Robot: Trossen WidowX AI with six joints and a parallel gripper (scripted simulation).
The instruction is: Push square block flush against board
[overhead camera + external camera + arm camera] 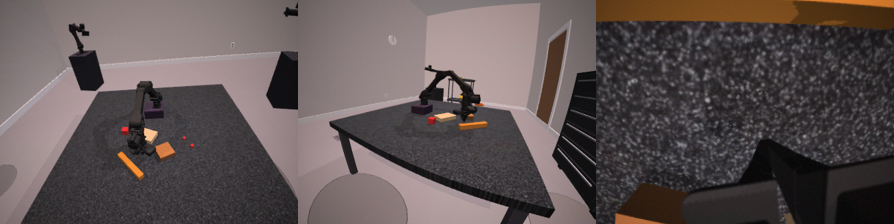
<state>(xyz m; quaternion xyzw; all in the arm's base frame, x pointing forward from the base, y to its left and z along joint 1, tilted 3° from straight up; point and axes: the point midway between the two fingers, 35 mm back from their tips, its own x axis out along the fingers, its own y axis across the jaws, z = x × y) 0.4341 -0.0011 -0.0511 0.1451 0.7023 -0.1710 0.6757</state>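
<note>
The tan flat block lies 16 cm behind my gripper tip, 3 cm to the right of it and 1 cm above it. From my gripper tip the other things lie so: red cube: 18 cm to the right, 17 cm behind, 1 cm above; long orange board: 10 cm ahead, 5 cm to the right, 1 cm above; orange-brown square block: 13 cm to the left, 4 cm behind, 1 cm above.
</note>
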